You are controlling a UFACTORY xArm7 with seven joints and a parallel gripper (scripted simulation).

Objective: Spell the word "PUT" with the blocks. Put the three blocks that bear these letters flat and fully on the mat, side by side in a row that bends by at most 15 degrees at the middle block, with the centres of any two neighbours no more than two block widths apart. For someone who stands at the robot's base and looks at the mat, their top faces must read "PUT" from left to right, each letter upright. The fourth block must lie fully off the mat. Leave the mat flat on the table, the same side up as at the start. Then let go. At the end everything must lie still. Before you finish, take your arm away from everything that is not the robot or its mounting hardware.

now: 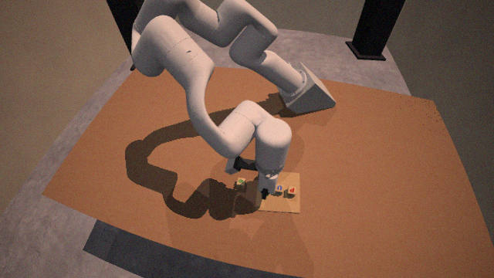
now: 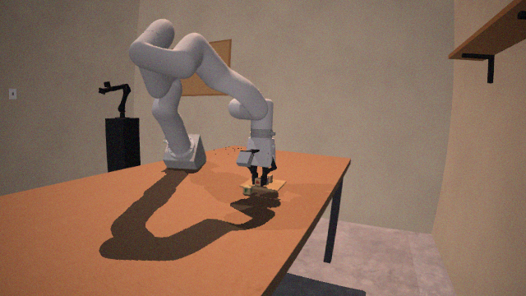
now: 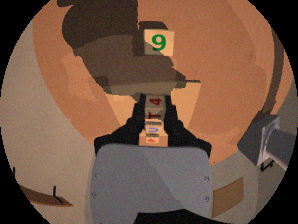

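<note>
The T block is 1 cm below my hand. The rest, counted from my hand: tan mat 4 cm to the left, 3 cm below, 1 cm ahead; P block 8 cm to the left, 2 cm ahead, 1 cm below.
</note>
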